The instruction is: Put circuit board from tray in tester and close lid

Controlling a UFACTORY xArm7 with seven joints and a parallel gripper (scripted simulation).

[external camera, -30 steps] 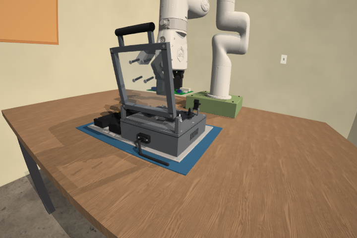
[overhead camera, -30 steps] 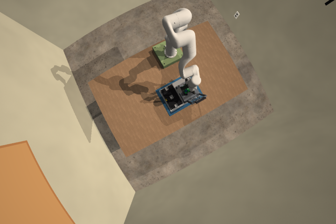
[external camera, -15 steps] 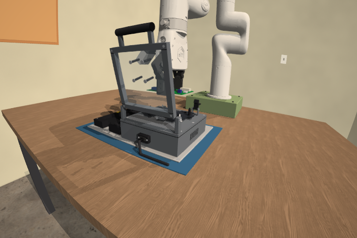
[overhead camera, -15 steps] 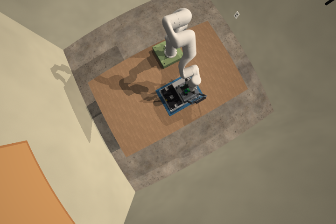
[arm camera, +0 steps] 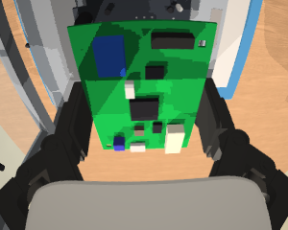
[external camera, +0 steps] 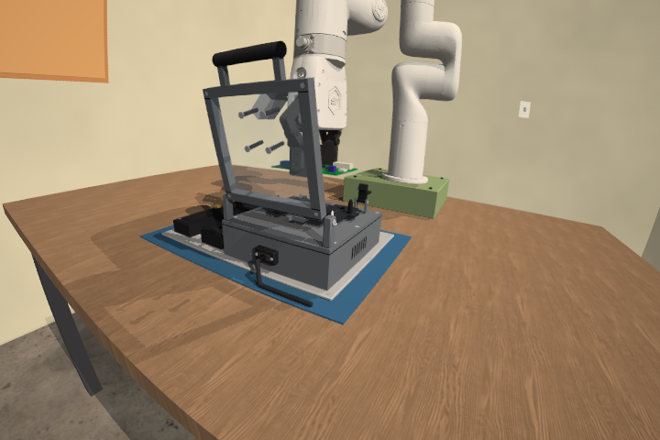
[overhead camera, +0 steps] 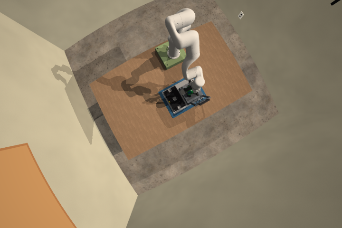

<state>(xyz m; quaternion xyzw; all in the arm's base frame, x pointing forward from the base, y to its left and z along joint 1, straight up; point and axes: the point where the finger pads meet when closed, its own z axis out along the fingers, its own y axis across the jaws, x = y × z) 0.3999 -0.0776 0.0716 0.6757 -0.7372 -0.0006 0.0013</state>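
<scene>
Right now my hand is 60 mm to the right of the latch hook, 60 mm past it and 50 mm above it. From my hand the other things lie so: green circuit board: right at my hand; then tester lid: 130 mm ahead, 50 mm above, 10 mm to the right.
</scene>
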